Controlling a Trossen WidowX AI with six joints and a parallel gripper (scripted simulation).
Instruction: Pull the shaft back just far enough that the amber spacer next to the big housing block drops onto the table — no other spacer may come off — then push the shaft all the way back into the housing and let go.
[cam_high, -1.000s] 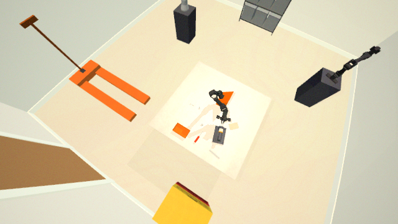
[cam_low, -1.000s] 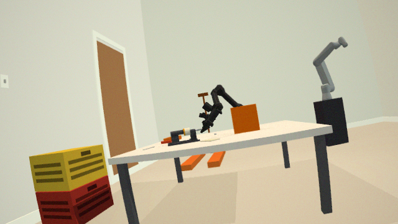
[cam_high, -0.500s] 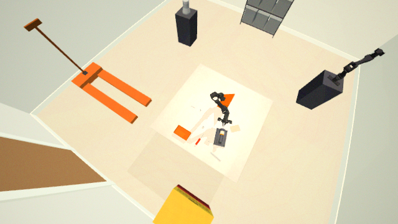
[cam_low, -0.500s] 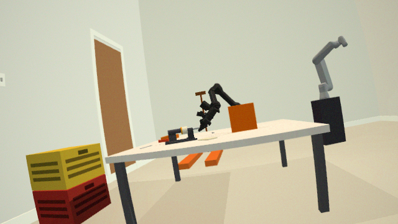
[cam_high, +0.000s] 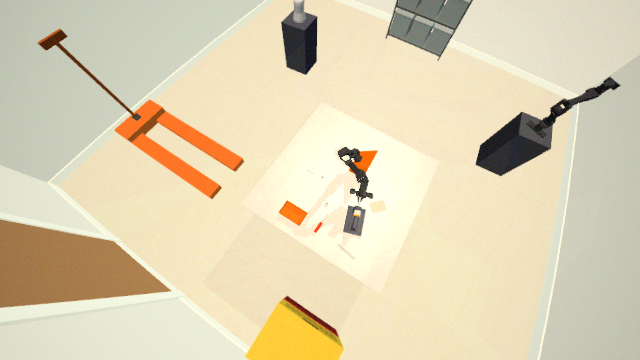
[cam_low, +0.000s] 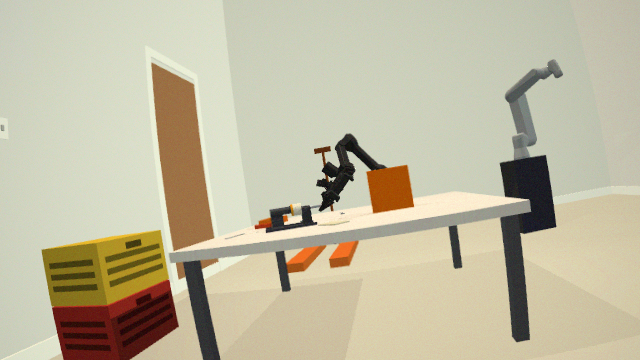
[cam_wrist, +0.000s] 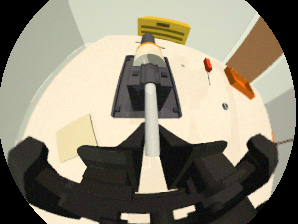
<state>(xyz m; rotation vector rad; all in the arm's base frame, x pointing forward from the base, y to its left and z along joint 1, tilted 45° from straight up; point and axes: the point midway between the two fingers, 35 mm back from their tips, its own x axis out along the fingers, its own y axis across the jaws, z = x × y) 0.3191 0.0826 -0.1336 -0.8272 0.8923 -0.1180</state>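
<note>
My gripper tip is 50 mm short of the grey shaft, 30 mm below it and 10 mm to the right of it. Also, from my gripper tip: beige card: 160 mm to the left, 70 mm behind, 50 mm below; then white spacer: 100 mm ahead, 20 mm to the left, 20 mm above; then dark shaft fixture: 150 mm ahead, 30 mm to the left, 10 mm below.
</note>
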